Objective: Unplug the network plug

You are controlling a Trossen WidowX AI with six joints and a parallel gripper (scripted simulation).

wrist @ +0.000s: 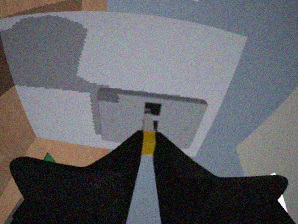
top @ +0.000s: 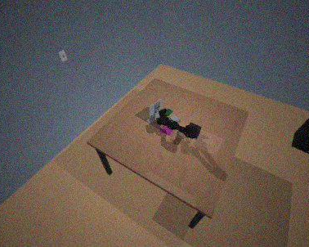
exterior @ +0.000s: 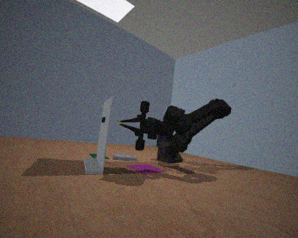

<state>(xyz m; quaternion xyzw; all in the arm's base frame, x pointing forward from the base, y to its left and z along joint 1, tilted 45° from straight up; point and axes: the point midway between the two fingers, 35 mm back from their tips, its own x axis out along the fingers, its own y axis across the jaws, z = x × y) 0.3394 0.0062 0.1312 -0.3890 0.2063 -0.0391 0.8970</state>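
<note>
My gripper tip is now 170 mm above the marked square, 130 mm past it and 30 mm to the right of it. Round my gripper tip: flat grey slab (160 mm below, 150 mm to the right, 120 mm behind); then upright grey panel (60 mm below, 60 mm ahead, 30 mm to the right); then yellow network plug (right at my gripper tip).
</note>
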